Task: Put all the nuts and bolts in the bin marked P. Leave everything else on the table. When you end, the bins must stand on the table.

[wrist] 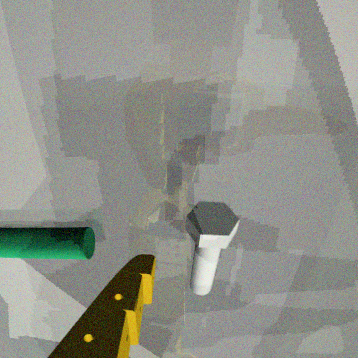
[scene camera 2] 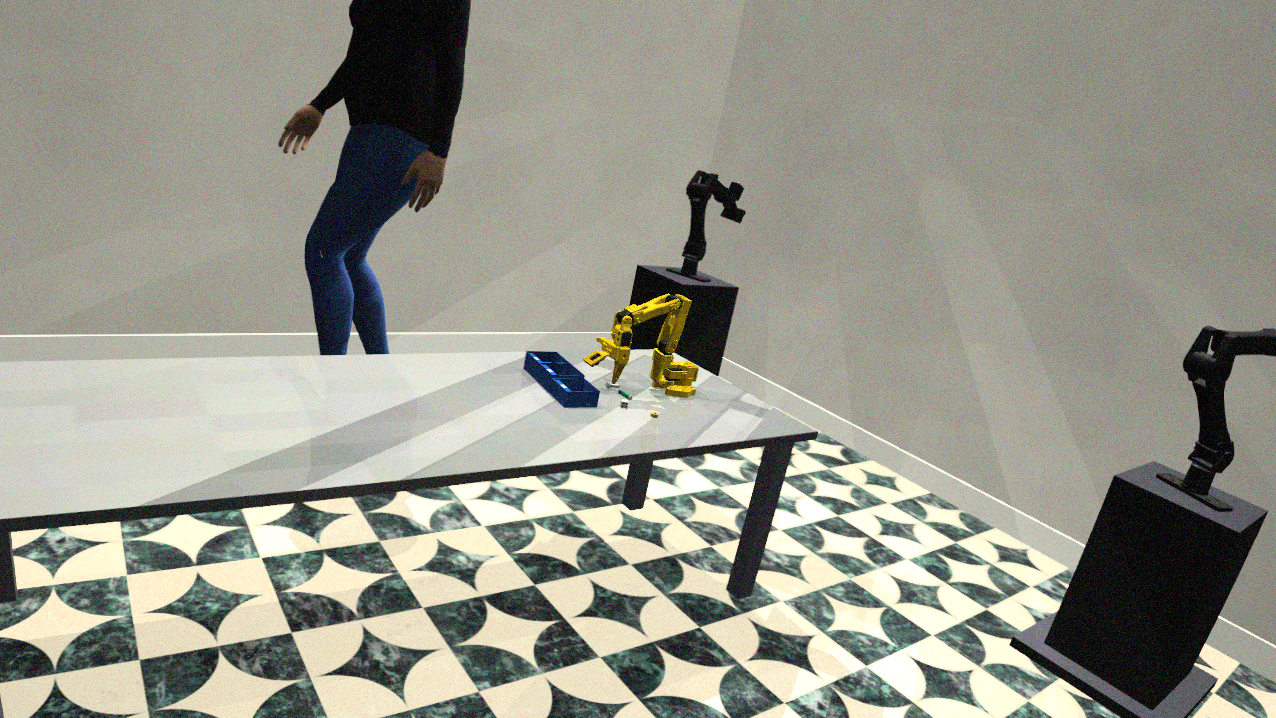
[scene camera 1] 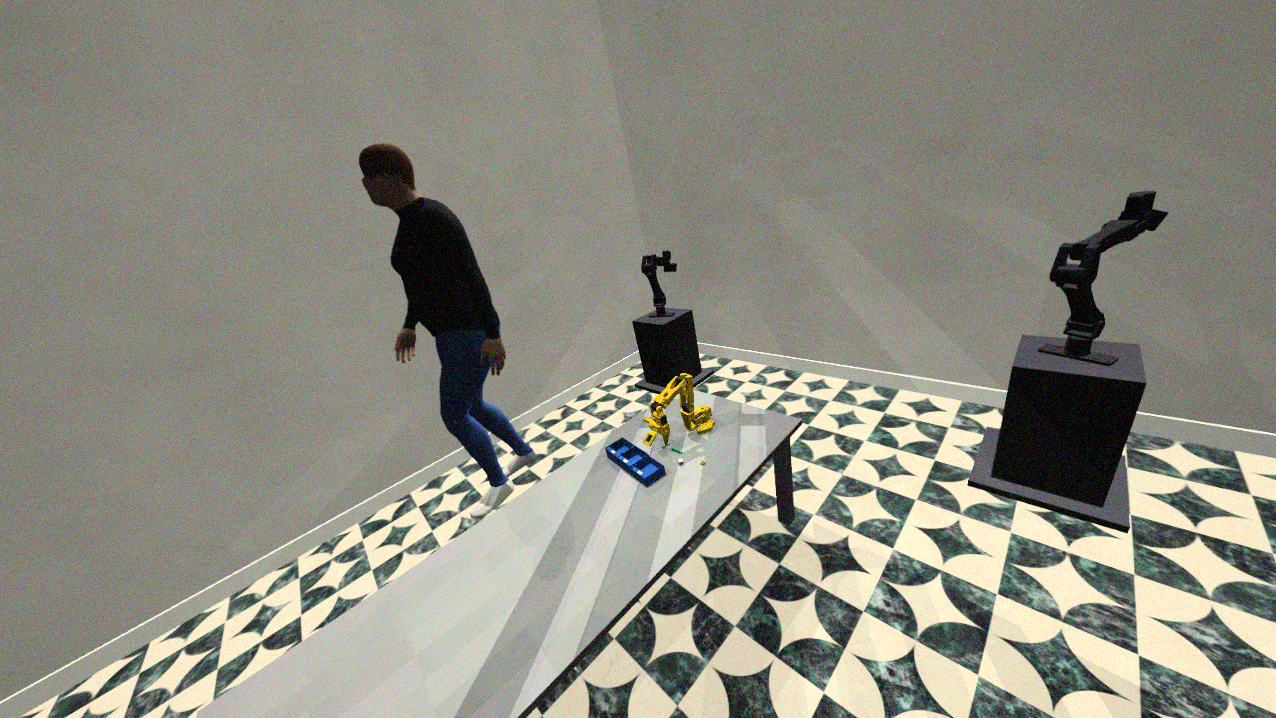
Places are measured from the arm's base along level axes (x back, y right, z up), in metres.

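Where they show: hand at its tool point: (wrist: 153, 272) (scene camera 2: 613, 381) (scene camera 1: 665, 444); arm's base at its link origin: (scene camera 2: 666, 390) (scene camera 1: 697, 429).
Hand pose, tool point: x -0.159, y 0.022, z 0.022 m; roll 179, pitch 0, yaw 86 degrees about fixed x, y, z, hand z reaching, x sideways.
Observation:
Things, the pixels of their top centre, and the offset from my tool point. Level surfaces: height alone.
- bolt at its top centre: (wrist: 207, 275) (scene camera 2: 613, 382) dz -0.009, dx +0.012, dy +0.014 m
- small yellowish piece at its top centre: (scene camera 2: 654, 413) (scene camera 1: 702, 461) dz -0.013, dx +0.006, dy -0.167 m
- dark piece at its top centre: (scene camera 2: 625, 400) (scene camera 1: 680, 460) dz -0.006, dx -0.036, dy -0.103 m
- green cylinder at its top centre: (wrist: 19, 253) (scene camera 2: 625, 392) (scene camera 1: 676, 449) dz -0.012, dx +0.008, dy -0.045 m
- table at its surface level: dz -0.022 m
A bolt (wrist: 204, 260) (scene camera 2: 612, 384) with a dark hexagonal head top and pale shank lies on the table. My gripper (scene camera 1: 657, 443) (scene camera 2: 603, 371) is fully open, low over the table beside the blue bins. In the wrist view one notched jaw shows, left of the bolt and apart from it; the moving jaw is out of the picture. The joined blue bins (scene camera 1: 657, 475) (scene camera 2: 581, 400) stand on the table; their letters cannot be read. A small yellowish piece (scene camera 1: 703, 461) (scene camera 2: 654, 414) and a small pale and dark piece (scene camera 1: 680, 461) (scene camera 2: 623, 404) are too small to identify.
A green cylinder (wrist: 47, 243) (scene camera 2: 624, 393) (scene camera 1: 676, 450) lies left of the jaw in the wrist view. The arm's base stands near one end of the table (scene camera 1: 499, 571) (scene camera 2: 267, 419). A person (scene camera 1: 437, 267) (scene camera 2: 392, 116) stands beyond the table. Two black arms stand on pedestals away from the table.

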